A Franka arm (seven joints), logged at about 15 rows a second.
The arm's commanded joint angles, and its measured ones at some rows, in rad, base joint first. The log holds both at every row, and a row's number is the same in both.
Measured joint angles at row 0:
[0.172 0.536 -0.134 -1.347 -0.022 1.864 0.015]
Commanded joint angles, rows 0 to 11:
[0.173 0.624 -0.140 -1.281 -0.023 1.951 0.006]
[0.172 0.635 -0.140 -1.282 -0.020 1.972 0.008]
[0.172 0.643 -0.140 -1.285 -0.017 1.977 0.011]
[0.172 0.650 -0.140 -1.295 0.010 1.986 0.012]
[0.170 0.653 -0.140 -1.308 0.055 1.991 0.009]
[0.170 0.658 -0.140 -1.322 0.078 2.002 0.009]
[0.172 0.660 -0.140 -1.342 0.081 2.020 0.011]
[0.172 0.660 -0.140 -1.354 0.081 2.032 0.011]
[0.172 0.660 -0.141 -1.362 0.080 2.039 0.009]
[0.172 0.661 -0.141 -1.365 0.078 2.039 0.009]
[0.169 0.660 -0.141 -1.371 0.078 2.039 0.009]
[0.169 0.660 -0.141 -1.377 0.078 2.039 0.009]
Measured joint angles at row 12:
[0.169 0.667 -0.135 -1.355 0.054 2.023 0.016]
